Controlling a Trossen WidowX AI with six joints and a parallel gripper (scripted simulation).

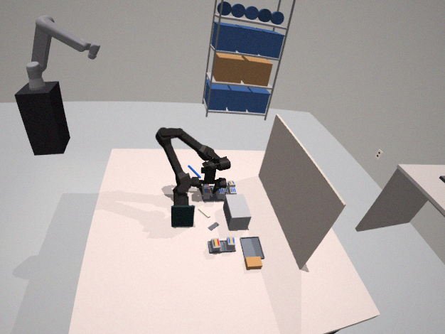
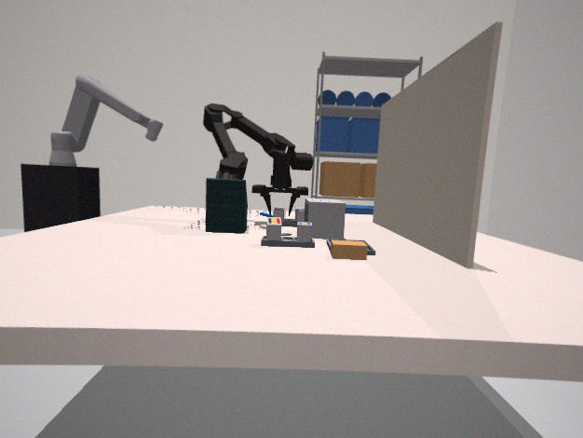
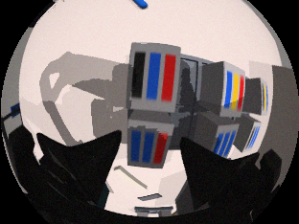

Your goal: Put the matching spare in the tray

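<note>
Right now the dark tray is 140 mm ahead of my gripper tip, 370 mm to the right of it and 30 mm below it. Also, from my gripper tip: dark flat piece (10 mm behind, 210 mm to the right, 30 mm below); then blue pen (30 mm behind, 230 mm to the left, 30 mm below); then grey mounted unit (110 mm ahead, 160 mm to the right, 20 mm above).
</note>
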